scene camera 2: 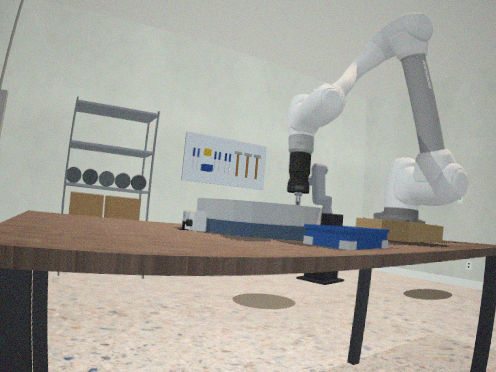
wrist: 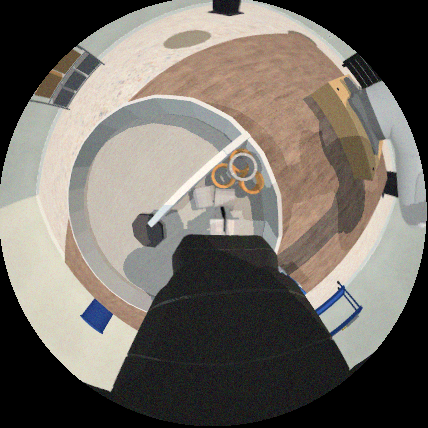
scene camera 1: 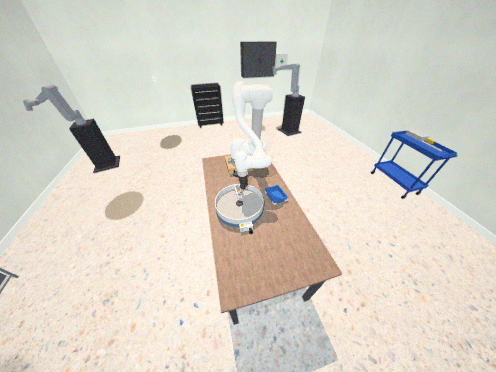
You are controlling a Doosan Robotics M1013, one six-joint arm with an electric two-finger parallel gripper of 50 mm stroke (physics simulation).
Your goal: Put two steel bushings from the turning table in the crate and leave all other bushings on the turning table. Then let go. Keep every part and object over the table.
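Places are measured from the arm's base along level axes (x ahead, y left, z up), in metres.
Pixels of known places: gripper, fingertip midpoint: (wrist: 221,214) (scene camera 1: 242,190); arm's base, link origin: (scene camera 2: 400,222) (wrist: 365,115).
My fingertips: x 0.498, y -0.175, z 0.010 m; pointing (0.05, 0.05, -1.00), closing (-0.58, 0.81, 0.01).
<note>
Ahead of a thing's pixels: the offset from my fingertips to its top centre. "spot": to the spot under its first point.
The turning table (scene camera 1: 216,206) (scene camera 2: 250,230) (wrist: 125,165) is a round walled disc. In the wrist view a steel-grey ring @(dy -0.018, dx -0.062, dz +0.020 m) (wrist: 231,170) rests on or over orange bushings @(dy -0.028, dx -0.042, dz -0.005 m) (wrist: 213,176) @(dy +0.007, dx -0.060, dz -0.005 m) (wrist: 251,192) beside the wall. Two light grey pieces @(dy -0.032, dx -0.005, dz +0.002 m) (wrist: 204,197) @(dy -0.008, dx -0.017, dz +0.002 m) (wrist: 225,196) lie nearer the fingers; whether they are tipped steel bushings is unclear. My gripper (scene camera 2: 298,199) (wrist: 221,214) is shut, fingertips together, low over the disc, with no part visible between them. The blue crate @(dy +0.293, dx +0.133, dz -0.033 m) (scene camera 1: 276,194) (scene camera 2: 345,236) stands beside the turning table; my gripper body hides most of it in the wrist view.
A white divider bar @(spot: dy -0.049, dx -0.017, dz -0.030 m) (wrist: 200,180) runs from the wall to the dark hub @(dy -0.079, dx +0.107, dz -0.022 m) (wrist: 145,230), beside the bushings. The turning table's wall rises around the parts. A small white box @(spot: dy -0.130, dx +0.352, dz -0.042 m) (scene camera 1: 246,227) (scene camera 2: 197,220) stands at its outer side. The arm's wooden base block (scene camera 2: 400,230) is beyond the crate.
</note>
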